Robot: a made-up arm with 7 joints.
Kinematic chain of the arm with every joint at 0, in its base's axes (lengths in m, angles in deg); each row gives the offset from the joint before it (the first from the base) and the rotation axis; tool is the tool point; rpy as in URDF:
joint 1: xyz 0 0 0.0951 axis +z
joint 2: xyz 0 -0.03 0.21 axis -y
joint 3: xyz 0 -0.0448 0.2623 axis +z
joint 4: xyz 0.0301 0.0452 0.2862 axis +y
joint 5: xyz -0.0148 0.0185 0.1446 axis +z
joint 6: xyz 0 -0.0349 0.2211 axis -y
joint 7: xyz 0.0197 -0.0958 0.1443 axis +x
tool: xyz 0 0 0 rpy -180 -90 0
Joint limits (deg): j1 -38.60..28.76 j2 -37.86..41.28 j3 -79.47..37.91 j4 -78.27..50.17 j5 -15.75..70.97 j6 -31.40..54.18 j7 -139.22..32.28
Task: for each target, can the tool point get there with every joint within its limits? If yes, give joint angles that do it. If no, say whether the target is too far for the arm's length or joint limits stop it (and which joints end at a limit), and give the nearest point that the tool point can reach.
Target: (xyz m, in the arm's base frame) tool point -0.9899 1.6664 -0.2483
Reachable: no: too far | nearest point -0.5003 0.5531 0.4716 | short by 1.413 m
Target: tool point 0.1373 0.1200 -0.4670
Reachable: no: joint limits stop it (at a limit: joint 1, joint 2, joint 4, joint 5, joint 6) | nearest point -0.4074 0.5018 0.4090 | short by 1.100 m
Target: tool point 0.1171 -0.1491 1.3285
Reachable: yes | joints -20.99 -13.67 -70.47 -7.11 46.74 42.62 -108.58
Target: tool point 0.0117 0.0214 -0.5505
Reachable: no: joint limits stop it (at a limit: joint 1, joint 2, joint 4, joint 5, joint 6) | nearest point -0.5179 0.4183 0.3789 | short by 1.141 m
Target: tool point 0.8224 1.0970 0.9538
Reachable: no: too far | nearest point 0.5803 0.5752 0.8263 | short by 0.589 m
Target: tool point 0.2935 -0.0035 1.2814
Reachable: yes | joints 0.74 -28.74 -24.26 -39.03 33.30 -6.66 -106.65
